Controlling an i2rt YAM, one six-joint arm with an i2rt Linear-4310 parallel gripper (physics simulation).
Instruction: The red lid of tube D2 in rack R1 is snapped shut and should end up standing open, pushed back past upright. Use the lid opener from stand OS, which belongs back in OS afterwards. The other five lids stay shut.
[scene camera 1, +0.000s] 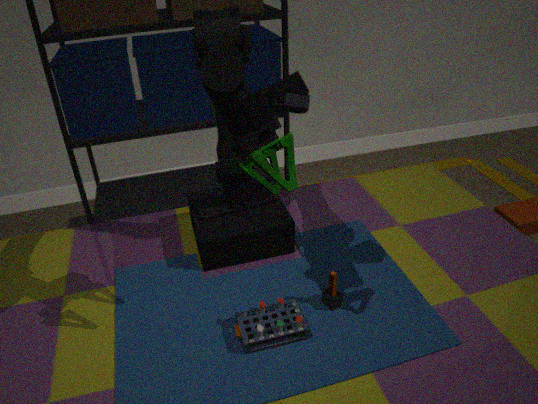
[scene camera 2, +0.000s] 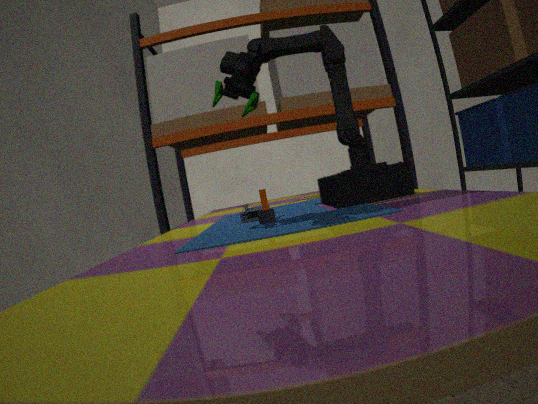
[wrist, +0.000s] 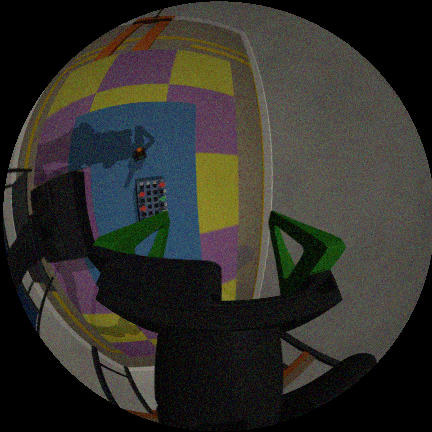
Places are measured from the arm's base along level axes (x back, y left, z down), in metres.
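Pixels of known places: gripper, fingertip midpoint: (scene camera 1: 285, 191) (scene camera 2: 227, 111) (wrist: 218, 216); arm's base, link origin: (scene camera 1: 237, 204) (scene camera 2: 362, 170) (wrist: 49, 221).
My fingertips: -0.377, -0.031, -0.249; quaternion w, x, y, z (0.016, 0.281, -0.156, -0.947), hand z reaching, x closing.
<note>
Ahead of a thing's pixels: the offset from my fingertips to its top centre, as dx, dy, dz. "spot": to the spot under its first point. Level surfaces: height alone.
Rack R1 {+0.033, -0.025, +0.288} (scene camera 1: 272, 325) (scene camera 2: 247, 216) (wrist: 151, 192) is a grey tube rack lying on the blue mat. Red lids show on it, one {spot: -0.004, +0.023, +0.288} (scene camera 1: 299, 319) at its right front, two more at its back edge, besides a green lid {+0.002, -0.015, +0.288} (scene camera 1: 280, 324) and a white lid {+0.007, -0.053, +0.288} (scene camera 1: 260, 328). Which red lid is D2 I cannot tell. The orange lid opener {+0.048, +0.125, +0.252} (scene camera 1: 333, 283) (scene camera 2: 263, 199) (wrist: 140, 149) stands upright in the dark stand OS {+0.048, +0.125, +0.304} (scene camera 1: 332, 299) (scene camera 2: 267, 217), beside the rack. My gripper (scene camera 2: 231, 104) (wrist: 218, 216) is open and empty, high above the mat; its green fingers also show in scene camera 1.
The blue mat {dz +0.336} (scene camera 1: 165, 360) (scene camera 2: 210, 240) (wrist: 180, 130) lies on a yellow and purple checkered surface. The black arm base (scene camera 1: 245, 230) (scene camera 2: 370, 185) (wrist: 62, 215) stands at the mat's edge. Shelf racks stand behind, one with an orange beam (scene camera 2: 300, 116). An orange block (scene camera 1: 522, 215) lies at the far right.
</note>
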